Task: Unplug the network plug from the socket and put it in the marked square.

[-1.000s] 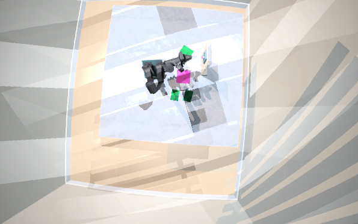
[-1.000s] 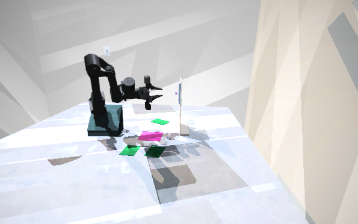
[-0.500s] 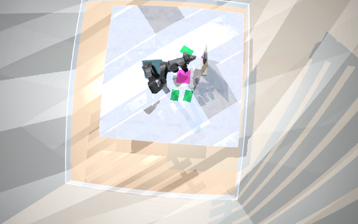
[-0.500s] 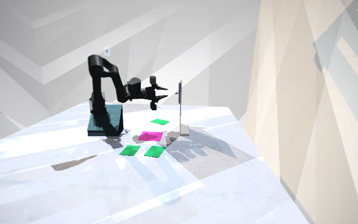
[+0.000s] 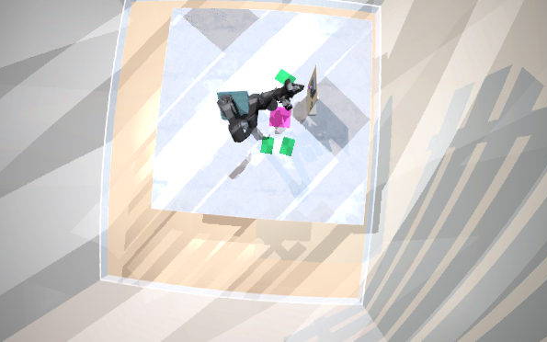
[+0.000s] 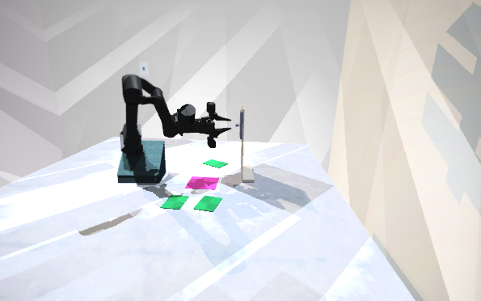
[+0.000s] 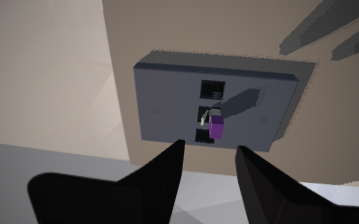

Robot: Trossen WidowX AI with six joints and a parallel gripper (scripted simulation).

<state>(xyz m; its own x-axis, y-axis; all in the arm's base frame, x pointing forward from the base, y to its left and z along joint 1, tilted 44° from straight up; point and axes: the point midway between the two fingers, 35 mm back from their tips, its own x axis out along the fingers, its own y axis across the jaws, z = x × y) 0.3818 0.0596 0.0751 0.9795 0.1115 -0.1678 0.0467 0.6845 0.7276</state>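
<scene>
The magenta square is 120 mm behind my gripper tip, 90 mm to the right of it and 230 mm below it. From my gripper tip the other things lie so: upright panel: 60 mm ahead, 90 mm below.
</scene>
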